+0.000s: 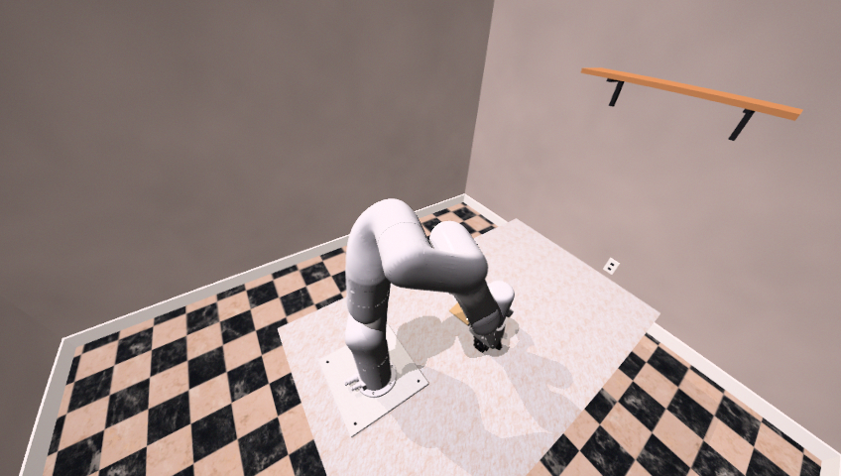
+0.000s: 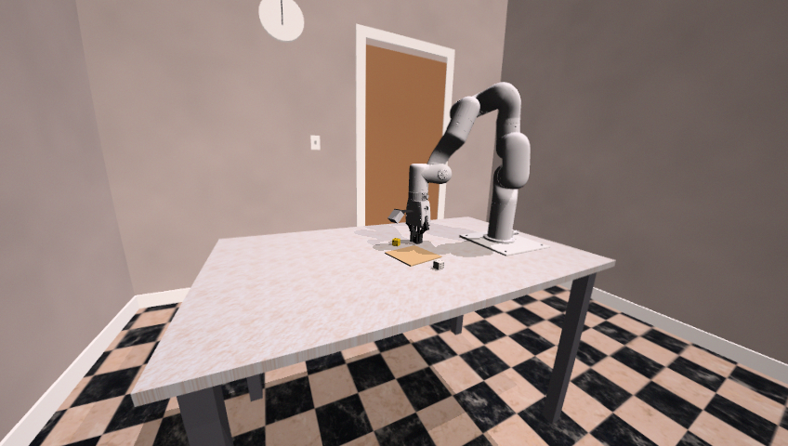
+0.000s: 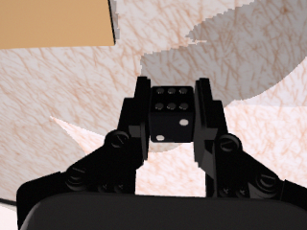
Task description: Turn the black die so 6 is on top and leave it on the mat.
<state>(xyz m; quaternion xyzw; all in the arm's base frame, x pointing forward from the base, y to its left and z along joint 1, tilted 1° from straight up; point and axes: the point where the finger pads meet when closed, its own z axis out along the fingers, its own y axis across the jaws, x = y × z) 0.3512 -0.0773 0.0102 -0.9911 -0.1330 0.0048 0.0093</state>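
The yellow die lies 9 cm ahead of my hand, 1 cm to the left of it and 1 cm below it. Also, from my hand: white die 25 cm to the left, 5 cm ahead, 1 cm below; then black die 1 cm below; then tan mat 12 cm to the left, 7 cm ahead, 2 cm below.
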